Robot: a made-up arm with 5 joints.
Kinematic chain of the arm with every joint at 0, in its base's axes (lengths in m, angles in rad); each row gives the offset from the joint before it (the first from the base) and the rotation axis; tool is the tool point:
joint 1: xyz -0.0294 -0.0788 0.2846 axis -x
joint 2: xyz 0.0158 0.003 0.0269 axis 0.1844 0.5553 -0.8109
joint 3: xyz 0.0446 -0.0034 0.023 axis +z
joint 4: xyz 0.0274 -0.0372 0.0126 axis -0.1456 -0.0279 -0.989
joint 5: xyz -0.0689 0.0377 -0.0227 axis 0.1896 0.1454 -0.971
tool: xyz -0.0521 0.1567 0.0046
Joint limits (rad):
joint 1: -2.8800..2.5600
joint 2: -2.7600..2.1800
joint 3: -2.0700..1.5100
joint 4: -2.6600..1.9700
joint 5: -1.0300..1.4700
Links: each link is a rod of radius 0.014 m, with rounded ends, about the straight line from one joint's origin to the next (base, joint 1, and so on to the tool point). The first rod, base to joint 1, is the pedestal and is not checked.
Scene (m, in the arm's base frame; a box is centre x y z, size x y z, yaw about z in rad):
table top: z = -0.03
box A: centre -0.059 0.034 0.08 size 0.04 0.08 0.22 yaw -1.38
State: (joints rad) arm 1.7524 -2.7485 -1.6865 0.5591 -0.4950
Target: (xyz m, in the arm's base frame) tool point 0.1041 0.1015 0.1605
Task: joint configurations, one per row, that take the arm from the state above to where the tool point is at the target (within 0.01 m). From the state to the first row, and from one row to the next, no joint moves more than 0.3 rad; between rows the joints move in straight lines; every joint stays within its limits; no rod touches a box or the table.
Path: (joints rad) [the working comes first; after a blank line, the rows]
Joints at the target: 1.1133 -1.2980 -2.0700 0.8665 -1.0300
Straight joint move there: touches box A.

1: 1.7981 -2.4679 -1.6768 0.8015 -0.6288
2: 1.8437 -2.1873 -1.6670 1.0439 -0.7625
3: 1.8894 -1.9066 -1.6573 1.2864 -0.8962
4: 1.9351 -1.6260 -1.6476 1.5288 -1.0300
5: 1.6612 -1.5167 -1.7884 1.3080 -1.0300
6: 1.3872 -1.4073 -1.9292 1.0873 -1.0300
7: 1.1133 -1.2980 -2.0700 0.8665 -1.0300

